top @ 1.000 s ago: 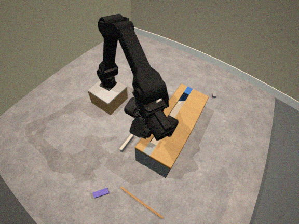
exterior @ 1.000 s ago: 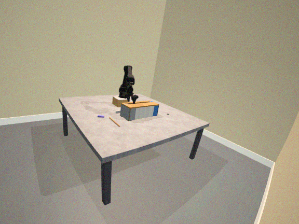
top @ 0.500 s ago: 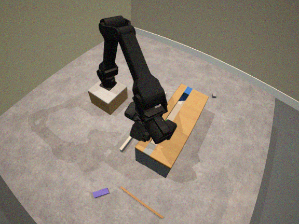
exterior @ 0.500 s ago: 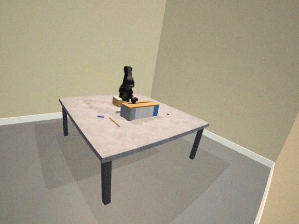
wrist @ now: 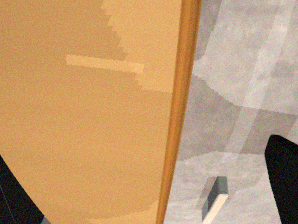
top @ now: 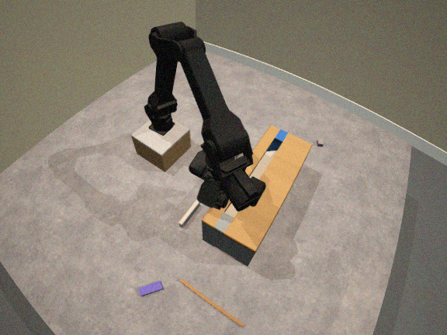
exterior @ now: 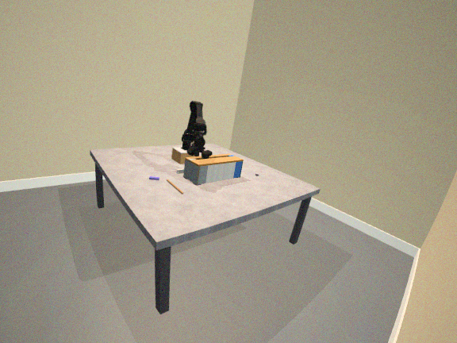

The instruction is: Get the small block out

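The green block lies 5 cm ahead of my gripper tip and 3 cm to the left of it. Round my gripper tip: long box: 4 cm ahead, 5 cm to the left, 2 cm below; thin orange stick: 11 cm ahead, 28 cm to the right, 8 cm below.
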